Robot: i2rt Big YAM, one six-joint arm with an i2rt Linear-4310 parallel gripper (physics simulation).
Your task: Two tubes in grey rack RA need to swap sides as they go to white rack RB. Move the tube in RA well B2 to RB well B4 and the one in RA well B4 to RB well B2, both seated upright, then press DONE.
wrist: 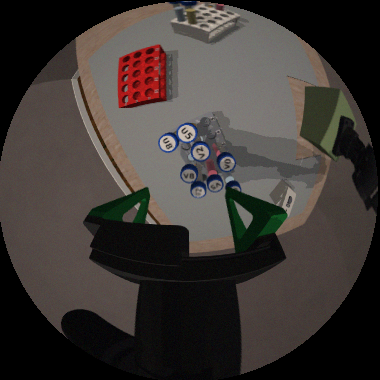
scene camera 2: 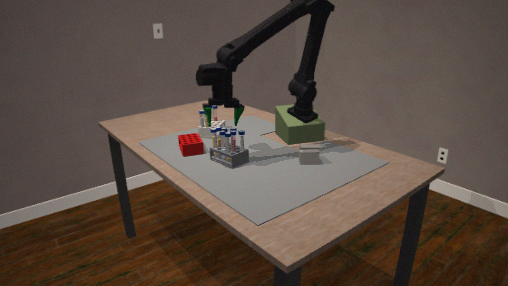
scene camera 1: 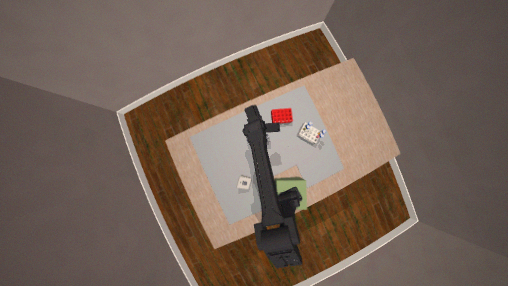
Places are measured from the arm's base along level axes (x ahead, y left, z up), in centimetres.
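Where they show: gripper, fingertip midpoint: (wrist: pixel 187 190) (scene camera 2: pixel 222 126); arm's base at its link origin: (scene camera 2: pixel 302 114) (scene camera 1: pixel 290 196).
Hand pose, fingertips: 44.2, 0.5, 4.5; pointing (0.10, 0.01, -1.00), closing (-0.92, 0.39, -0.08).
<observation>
Each offset is from my fingertips to the top centre of the thing, as dx, dy, dz.
Grey rack RA @[-2.8, -0.7, -9.7] (scene camera 2: pixel 239 159) (wrist: pixel 220 136) stands on the mat and holds several upright tubes @[-0.5, +2.1, -2.2] (scene camera 2: pixel 228 141) @[-2.7, -3.2, -2.2] (wrist: pixel 200 151) with blue caps. The caps read U8, U5 and V8, among others; the wells B2 and B4 cannot be made out. The arm hides RA in scene camera 1. White rack RB @[-16.7, -31.9, -9.7] (scene camera 1: pixel 311 134) (scene camera 2: pixel 205 131) (wrist: pixel 192 31) holds several blue-capped tubes near its ends, and many of its wells are empty. My gripper (scene camera 2: pixel 223 124) (wrist: pixel 187 190) is open and empty, above and behind RA in scene camera 2, with its green fingers pointing down. The arm hides its fingers in scene camera 1.
An empty red rack @[+2.0, -20.9, -9.7] (scene camera 1: pixel 282 115) (scene camera 2: pixel 191 145) (wrist: pixel 142 77) stands near RA. A small pale box @[-24.3, +20.7, -6.6] (scene camera 1: pixel 244 183) (scene camera 2: pixel 309 156) (wrist: pixel 288 200) with a dark mark on top stands towards the arm's base. The arm stands on a green block (scene camera 1: pixel 300 186) (scene camera 2: pixel 300 131) (wrist: pixel 320 112).
</observation>
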